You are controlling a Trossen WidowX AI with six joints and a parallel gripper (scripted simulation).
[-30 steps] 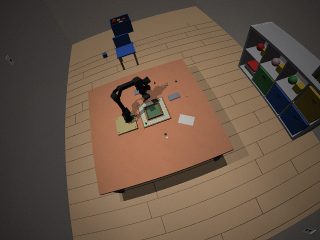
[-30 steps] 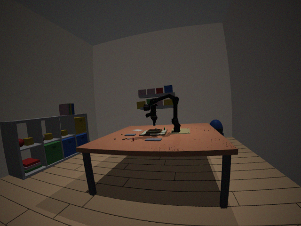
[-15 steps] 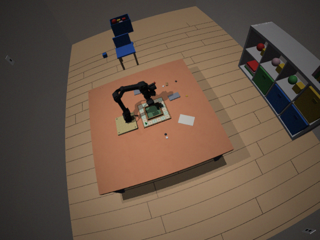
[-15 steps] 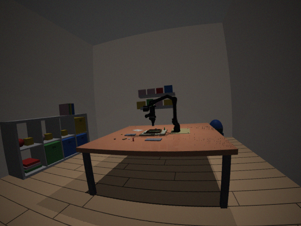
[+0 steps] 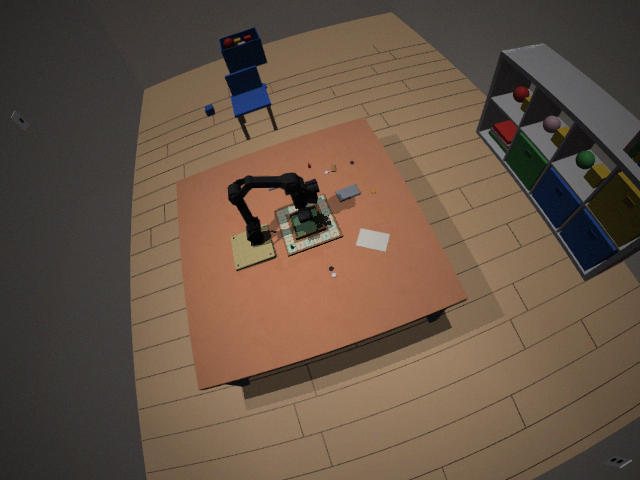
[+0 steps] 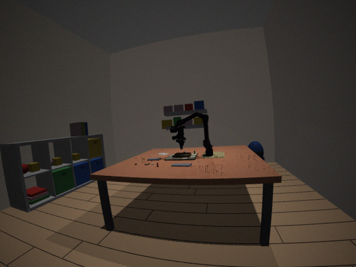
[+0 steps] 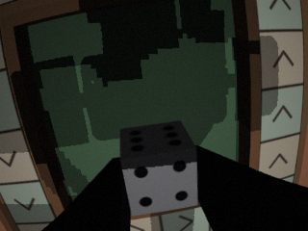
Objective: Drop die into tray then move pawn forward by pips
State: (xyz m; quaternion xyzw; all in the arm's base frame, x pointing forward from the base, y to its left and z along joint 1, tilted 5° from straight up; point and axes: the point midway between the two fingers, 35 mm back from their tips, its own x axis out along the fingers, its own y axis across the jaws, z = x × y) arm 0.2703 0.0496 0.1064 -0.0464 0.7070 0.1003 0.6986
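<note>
Now: the dark green pawn 13 cm to the right of my gripper tip, 8 cm behind it and 6 cm below it. The rest, counted from my gripper tip: white card: 31 cm ahead, 15 cm to the right, 9 cm below; green dice tray: 8 cm below.
</note>
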